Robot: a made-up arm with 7 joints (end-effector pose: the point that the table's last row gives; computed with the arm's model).
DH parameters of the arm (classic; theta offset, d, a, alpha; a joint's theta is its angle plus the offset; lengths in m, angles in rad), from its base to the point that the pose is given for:
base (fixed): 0 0.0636 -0.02 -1.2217
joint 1: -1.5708 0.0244 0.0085 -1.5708
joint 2: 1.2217 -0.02 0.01 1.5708
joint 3: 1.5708 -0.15 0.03 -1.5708
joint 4: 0 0.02 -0.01 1.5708
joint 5: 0 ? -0.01 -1.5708
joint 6: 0 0 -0.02 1.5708
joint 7: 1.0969 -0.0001 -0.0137 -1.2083
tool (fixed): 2.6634 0.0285 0 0
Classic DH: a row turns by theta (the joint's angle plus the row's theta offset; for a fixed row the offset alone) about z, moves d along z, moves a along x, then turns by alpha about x.
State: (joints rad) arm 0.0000 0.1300 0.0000 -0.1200 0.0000 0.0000 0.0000
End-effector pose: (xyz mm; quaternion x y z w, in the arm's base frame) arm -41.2 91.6 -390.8 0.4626 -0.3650 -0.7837 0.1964
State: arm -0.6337 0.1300 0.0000 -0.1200 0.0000 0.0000 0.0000
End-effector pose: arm 234.4 65.5 -319.0 -0.6301 0.4536 0.6302 0.0037
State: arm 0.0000 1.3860 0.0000 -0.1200 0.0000 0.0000 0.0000
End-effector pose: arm -41.1 489.8 2.3 -0.4897 -0.1651 0.8486 0.1128
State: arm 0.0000 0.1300 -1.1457 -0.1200 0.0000 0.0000 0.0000
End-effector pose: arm -22.3 81.0 -392.2 -0.1375 0.5415 0.7967 0.2305
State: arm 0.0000 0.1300 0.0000 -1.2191 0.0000 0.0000 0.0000
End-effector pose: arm 266.3 72.2 -241.9 -0.7756 0.4443 0.4421 0.0746
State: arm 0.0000 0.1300 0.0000 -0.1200 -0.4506 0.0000 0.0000
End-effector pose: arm -35.2 117.4 -386.7 0.3533 -0.4309 -0.8302 0.0172
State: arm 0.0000 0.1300 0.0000 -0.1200 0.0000 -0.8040 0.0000
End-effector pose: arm -28.4 96.5 -428.3 -0.7112 0.4356 0.5518 0.0006
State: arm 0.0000 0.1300 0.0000 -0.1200 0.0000 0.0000 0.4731
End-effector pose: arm -37.9 78.0 -392.2 0.5520 -0.2760 -0.6924 0.3737
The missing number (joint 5, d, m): -0.33
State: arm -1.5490 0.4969 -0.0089 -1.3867 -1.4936 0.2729 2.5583
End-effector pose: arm 209.8 -45.3 384.1 -0.6486 0.5827 -0.4615 0.1637
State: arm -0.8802 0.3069 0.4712 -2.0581 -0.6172 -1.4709 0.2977
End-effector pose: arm 178.1 118.1 355.2 -0.3135 -0.0244 -0.5227 0.7924
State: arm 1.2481 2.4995 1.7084 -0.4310 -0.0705 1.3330 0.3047
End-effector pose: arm 278.1 238.0 311.4 0.6835 0.4550 -0.5706 0.0161
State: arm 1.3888 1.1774 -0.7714 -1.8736 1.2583 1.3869 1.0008
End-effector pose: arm -167.7 -0.7 -185.5 -0.2055 0.1991 -0.6543 0.7000
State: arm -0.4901 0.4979 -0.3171 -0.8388 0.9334 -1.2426 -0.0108
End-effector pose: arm 401.4 70.2 -185.6 -0.9150 0.3143 -0.1687 0.1883
